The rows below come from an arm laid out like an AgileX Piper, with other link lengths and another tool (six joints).
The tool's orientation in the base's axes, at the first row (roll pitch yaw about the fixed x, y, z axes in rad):
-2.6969 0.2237 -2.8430
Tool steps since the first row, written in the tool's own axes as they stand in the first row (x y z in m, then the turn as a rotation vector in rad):
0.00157 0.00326 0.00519 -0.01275 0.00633 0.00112
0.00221 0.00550 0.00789 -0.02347 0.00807 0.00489
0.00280 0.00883 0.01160 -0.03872 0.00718 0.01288
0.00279 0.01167 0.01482 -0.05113 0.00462 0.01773
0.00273 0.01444 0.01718 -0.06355 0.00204 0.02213
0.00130 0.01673 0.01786 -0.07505 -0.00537 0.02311
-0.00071 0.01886 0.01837 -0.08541 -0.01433 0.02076
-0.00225 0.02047 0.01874 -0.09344 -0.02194 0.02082
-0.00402 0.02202 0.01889 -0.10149 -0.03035 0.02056
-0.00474 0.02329 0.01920 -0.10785 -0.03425 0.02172
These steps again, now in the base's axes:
-0.00038 0.00063 -0.00628 0.01113 0.00890 -0.00081
-0.00051 0.00149 -0.00974 0.02202 0.01220 -0.00248
-0.00046 0.00298 -0.01454 0.03893 0.01297 -0.00576
0.00008 0.00438 -0.01856 0.05248 0.01254 -0.00620
0.00040 0.00603 -0.02179 0.06591 0.01225 -0.00624
0.00155 0.00824 -0.02303 0.07823 0.00860 -0.00144
0.00321 0.01053 -0.02392 0.08870 0.00442 0.00668
0.00449 0.01228 -0.02458 0.09753 -0.00008 0.01160
0.00591 0.01412 -0.02497 0.10641 -0.00517 0.01715
0.00646 0.01535 -0.02562 0.11339 -0.00723 0.01917

